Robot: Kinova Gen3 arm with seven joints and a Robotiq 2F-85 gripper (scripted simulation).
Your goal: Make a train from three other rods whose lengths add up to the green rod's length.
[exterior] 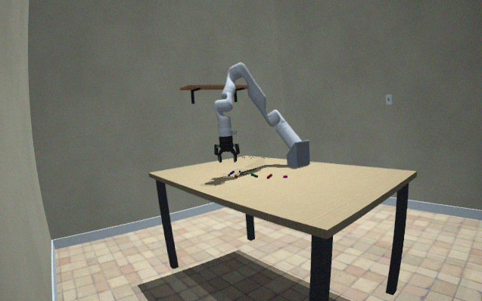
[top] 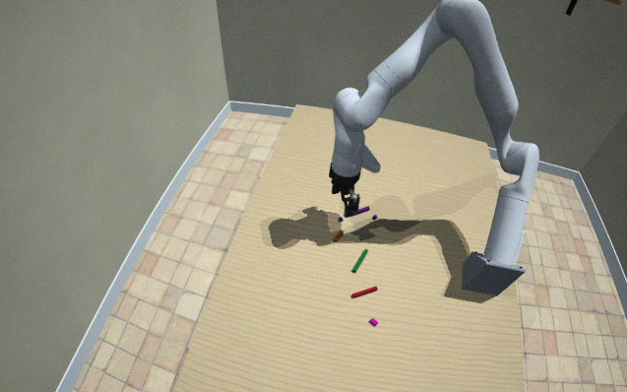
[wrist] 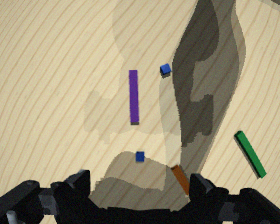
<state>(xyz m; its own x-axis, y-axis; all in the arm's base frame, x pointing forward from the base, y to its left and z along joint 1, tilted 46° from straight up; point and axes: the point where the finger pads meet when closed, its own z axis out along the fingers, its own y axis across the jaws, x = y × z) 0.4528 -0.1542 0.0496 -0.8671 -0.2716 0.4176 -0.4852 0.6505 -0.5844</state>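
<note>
The orange rod lies 8 cm below my hand, 6 cm to the left of it and 1 cm behind it. The rest, counted from my hand: green rod 13 cm to the left, 8 cm below, 8 cm behind; red rod 22 cm to the left, 10 cm behind, 8 cm below; purple rod 8 cm below, 6 cm behind, 5 cm to the right.
</note>
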